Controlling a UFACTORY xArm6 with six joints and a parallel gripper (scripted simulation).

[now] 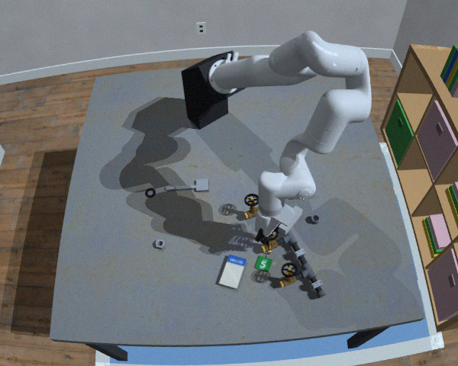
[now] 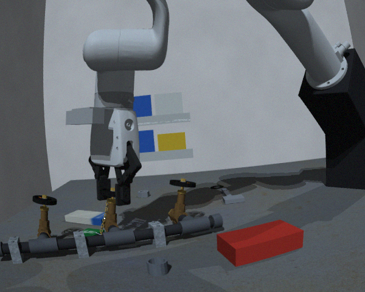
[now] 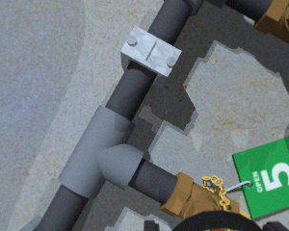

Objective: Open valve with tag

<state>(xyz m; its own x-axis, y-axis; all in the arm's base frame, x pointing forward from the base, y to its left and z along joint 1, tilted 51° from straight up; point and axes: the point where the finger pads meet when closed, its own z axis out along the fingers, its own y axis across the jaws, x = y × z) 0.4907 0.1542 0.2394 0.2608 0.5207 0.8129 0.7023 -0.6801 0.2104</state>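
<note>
My hand is 90 mm above the green tag and 60 mm short of it. The rest, counted from my hand: notepad 130 mm ahead, 90 mm to the right, 80 mm below; grey flat tool 320 mm to the right, 160 mm behind, 80 mm below; red block 270 mm behind, 70 mm below, 50 mm to the left.
</note>
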